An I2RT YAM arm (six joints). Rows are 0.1 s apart.
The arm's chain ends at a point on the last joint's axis. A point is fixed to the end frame.
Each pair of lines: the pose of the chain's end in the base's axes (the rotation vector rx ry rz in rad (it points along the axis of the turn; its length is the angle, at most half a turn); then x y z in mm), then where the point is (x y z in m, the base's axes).
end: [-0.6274 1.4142 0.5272 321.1 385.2 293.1]
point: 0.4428 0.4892 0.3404
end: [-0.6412 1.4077 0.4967 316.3 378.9 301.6]
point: 0.4382 0.4827 0.3487
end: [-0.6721 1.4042 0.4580 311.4 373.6 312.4]
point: 0.4330 0.4786 0.3576
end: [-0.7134 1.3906 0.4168 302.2 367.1 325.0]
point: 0.4225 0.4742 0.3689
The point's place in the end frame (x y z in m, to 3 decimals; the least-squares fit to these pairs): -0.039 -0.010 0.162
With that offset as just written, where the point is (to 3 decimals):
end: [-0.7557 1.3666 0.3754 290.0 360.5 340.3]
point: 0.408 0.470 0.384
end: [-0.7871 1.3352 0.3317 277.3 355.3 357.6]
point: 0.394 0.466 0.403
